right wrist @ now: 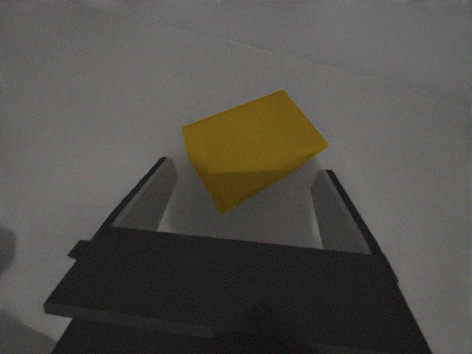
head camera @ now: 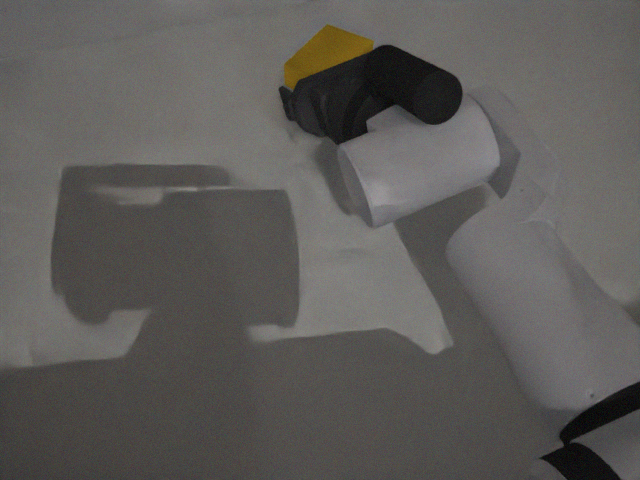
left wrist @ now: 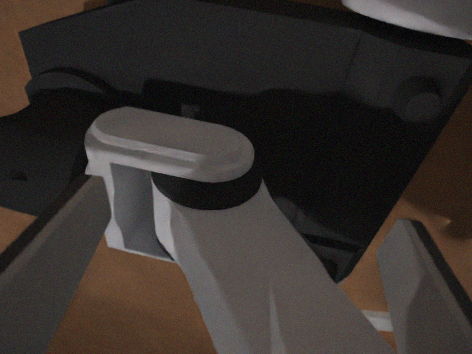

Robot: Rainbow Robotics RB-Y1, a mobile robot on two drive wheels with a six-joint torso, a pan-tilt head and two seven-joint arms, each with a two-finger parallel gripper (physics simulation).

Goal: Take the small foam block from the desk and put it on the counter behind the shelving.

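Frame: origin at the robot's base, x ahead, y left, z up, level; centimetres.
Seen in the pictures: left gripper, fingertip midpoint: point(left wrist: 246, 215); right gripper, fingertip midpoint: point(right wrist: 243, 173) point(head camera: 331, 76).
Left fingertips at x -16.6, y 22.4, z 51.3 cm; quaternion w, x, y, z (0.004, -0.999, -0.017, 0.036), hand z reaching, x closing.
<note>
A point is followed by its place in that frame.
The small foam block, a yellow block point(head camera: 328, 54) @(z 99.6, x 65.2, y -13.1 cm) point(right wrist: 252, 132) @(z 99.6, x 65.7, y -12.6 cm), lies on the pale grey desk point(head camera: 155, 103) @(z 95.1, x 64.7, y 6.0 cm) point(right wrist: 75, 100) @(z 95.1, x 65.4, y 3.4 cm), near the top of the head view. My right gripper point(right wrist: 243, 173) @(z 98.4, x 63.0, y -13.0 cm) is open and empty, pointing at the block. In the right wrist view the block's near corner shows in the gap between the fingertips, with a gap to each finger. In the head view the dark gripper body hides the block's lower right part. My left gripper point(left wrist: 246, 215) @(z 51.3, x -16.6, y 22.4 cm) is open and empty, away from the desk. The counter and the shelving do not show.
In the left wrist view, a dark angular base point(left wrist: 320, 150) @(z 17.6, x -7.5, y 5.3 cm) and a light grey link point(left wrist: 240, 250) @(z 39.5, x -16.4, y 5.2 cm) of the robot stand over the brown floor point(left wrist: 130, 310) @(z 0.1, x -57.6, y -104.2 cm). In the head view, the white right arm point(head camera: 423, 160) @(z 110.8, x 36.8, y -14.4 cm) reaches over the desk and broad shadows fall on it.
</note>
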